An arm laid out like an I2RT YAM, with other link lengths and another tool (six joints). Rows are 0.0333 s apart.
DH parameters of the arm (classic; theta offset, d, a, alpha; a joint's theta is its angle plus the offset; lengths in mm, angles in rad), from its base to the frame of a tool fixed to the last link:
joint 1: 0 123 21.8 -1.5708
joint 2: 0 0 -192.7 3.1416
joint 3: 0.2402 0 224.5 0
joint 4: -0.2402 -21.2 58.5 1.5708
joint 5: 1.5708 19.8 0 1.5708
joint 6: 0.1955 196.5 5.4 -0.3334
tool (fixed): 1.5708 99.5 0 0
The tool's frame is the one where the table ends.
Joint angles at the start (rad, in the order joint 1, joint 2, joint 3, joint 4, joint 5, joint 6): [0.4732 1.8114 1.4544 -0.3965 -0.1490 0.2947]
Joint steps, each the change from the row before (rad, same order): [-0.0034 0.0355 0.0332 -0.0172 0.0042 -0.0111]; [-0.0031 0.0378 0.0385 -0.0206 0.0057 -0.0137]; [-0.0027 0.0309 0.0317 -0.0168 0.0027 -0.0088]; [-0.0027 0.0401 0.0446 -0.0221 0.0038 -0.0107]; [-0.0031 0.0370 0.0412 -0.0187 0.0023 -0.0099]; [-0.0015 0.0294 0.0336 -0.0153 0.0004 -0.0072]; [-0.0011 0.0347 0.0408 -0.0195 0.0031 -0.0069]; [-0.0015 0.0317 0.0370 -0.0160 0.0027 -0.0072]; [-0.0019 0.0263 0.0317 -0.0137 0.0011 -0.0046]
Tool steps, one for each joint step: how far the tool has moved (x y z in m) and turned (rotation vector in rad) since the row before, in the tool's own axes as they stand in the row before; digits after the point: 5 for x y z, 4 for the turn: [-0.00032 -0.00540 0.00535 0.0158 0.0137 -0.0008]; [-0.00082 -0.00549 0.00522 0.0178 0.0137 -0.0031]; [-0.00044 -0.00392 0.00436 0.0120 0.0119 -0.0008]; [-0.00157 -0.00405 0.00506 0.0140 0.0130 -0.0019]; [-0.00186 -0.00350 0.00465 0.0113 0.0109 -0.0021]; [-0.00117 -0.00186 0.00374 0.0070 0.0093 -0.0025]; [-0.00140 -0.00254 0.00428 0.0099 0.0104 -0.0012]; [-0.00174 -0.00241 0.00390 0.0087 0.0081 -0.0020]; [-0.00163 -0.00183 0.00304 0.0057 0.0065 -0.0003]
